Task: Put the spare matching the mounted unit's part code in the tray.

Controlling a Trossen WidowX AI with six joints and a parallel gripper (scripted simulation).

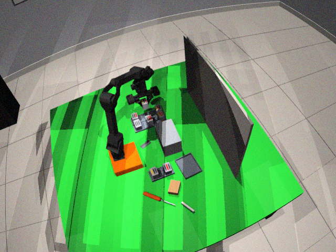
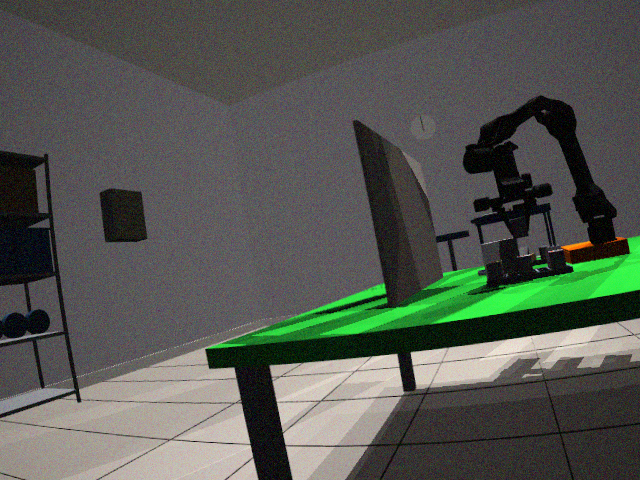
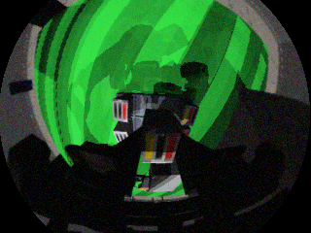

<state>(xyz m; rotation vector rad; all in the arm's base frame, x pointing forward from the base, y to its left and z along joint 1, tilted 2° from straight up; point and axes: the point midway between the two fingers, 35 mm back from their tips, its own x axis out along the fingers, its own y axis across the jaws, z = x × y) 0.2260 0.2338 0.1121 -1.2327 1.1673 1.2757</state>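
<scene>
The flat grey tray is 40 cm to the right of my gripper tip, 12 cm ahead of it and 11 cm below it. From my gripper tip the other things lie so: grey mounted unit 22 cm to the right, 7 cm ahead, 6 cm below; then striped spare 8 cm ahead, 7 cm below, 1 cm to the left; then tall grey panel 32 cm ahead, 22 cm to the right, 12 cm above.
</scene>
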